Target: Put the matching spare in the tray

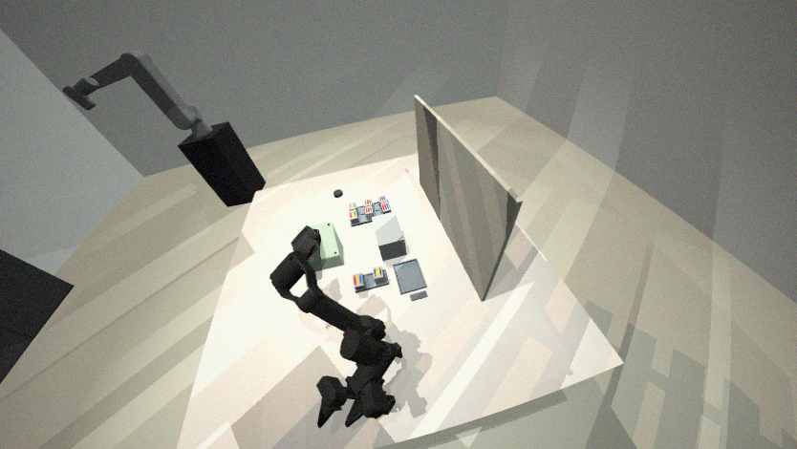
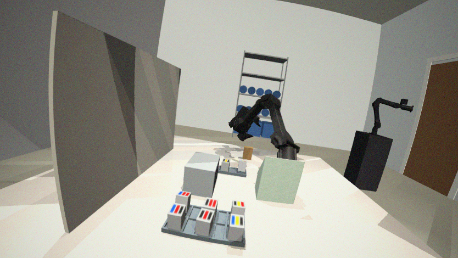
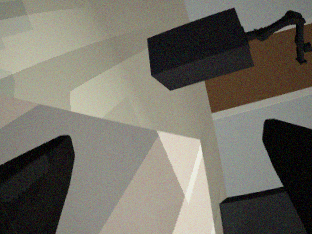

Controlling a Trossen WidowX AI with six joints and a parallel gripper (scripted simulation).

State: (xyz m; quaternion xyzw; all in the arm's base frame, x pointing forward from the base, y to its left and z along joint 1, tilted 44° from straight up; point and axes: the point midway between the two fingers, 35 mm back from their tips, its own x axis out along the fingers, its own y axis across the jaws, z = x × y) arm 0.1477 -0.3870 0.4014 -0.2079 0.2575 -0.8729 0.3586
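Now: gripper tip 110 mm short of the grey spare block, 440 mm to the right of it and 90 mm above it. From my gripper tip the other things lie so: brown block: 30 mm ahead, 200 mm to the left, 100 mm below; then thin stick: 60 mm ahead, 280 mm to the left, 130 mm below; then dark rack: 80 mm ahead, 430 mm to the left, 120 mm below.
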